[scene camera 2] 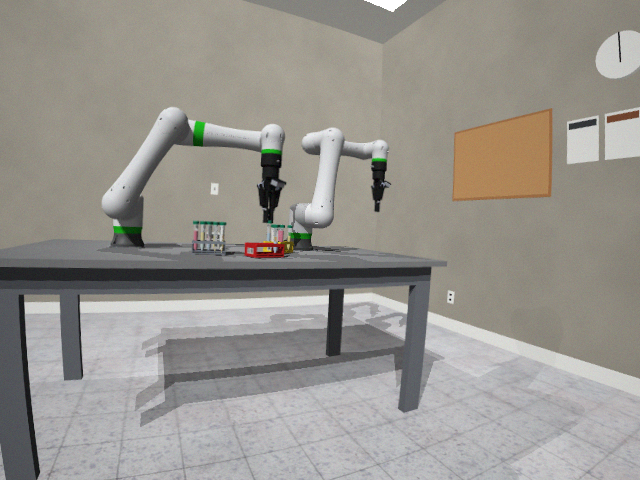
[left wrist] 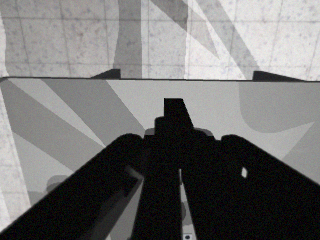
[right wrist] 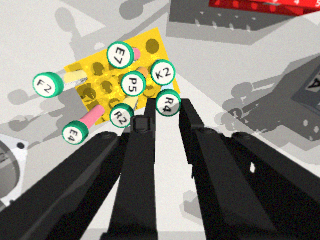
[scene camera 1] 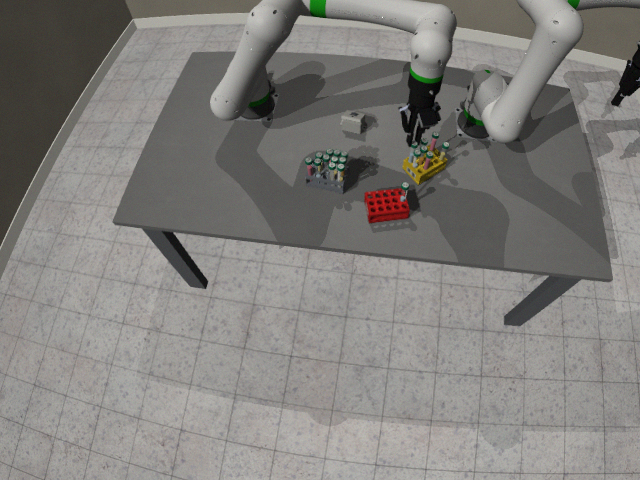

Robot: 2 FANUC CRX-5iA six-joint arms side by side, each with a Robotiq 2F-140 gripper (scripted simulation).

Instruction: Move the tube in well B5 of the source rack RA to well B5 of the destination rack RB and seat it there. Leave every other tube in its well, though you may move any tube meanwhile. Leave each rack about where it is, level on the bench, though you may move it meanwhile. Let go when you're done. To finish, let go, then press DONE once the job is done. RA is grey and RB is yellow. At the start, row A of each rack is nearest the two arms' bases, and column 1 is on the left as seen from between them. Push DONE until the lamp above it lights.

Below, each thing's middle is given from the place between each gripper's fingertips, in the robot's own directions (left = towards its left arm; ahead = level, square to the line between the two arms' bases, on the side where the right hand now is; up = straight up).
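Labels:
The red rack (scene camera 1: 386,211) is there, and my right hand (scene camera 1: 412,143) is 18 cm short of it, 7 cm to the left of it and 14 cm above it. From that same right hand, the yellow rack RB (right wrist: 102,87) is 6 cm to the left and 14 cm below.
My left gripper, meanwhile, is 720 mm to the left of the yellow rack RB, 240 mm short of it and 240 mm above it. The red rack is 840 mm to the right of my left hand, 420 mm ahead of it and 240 mm below it.

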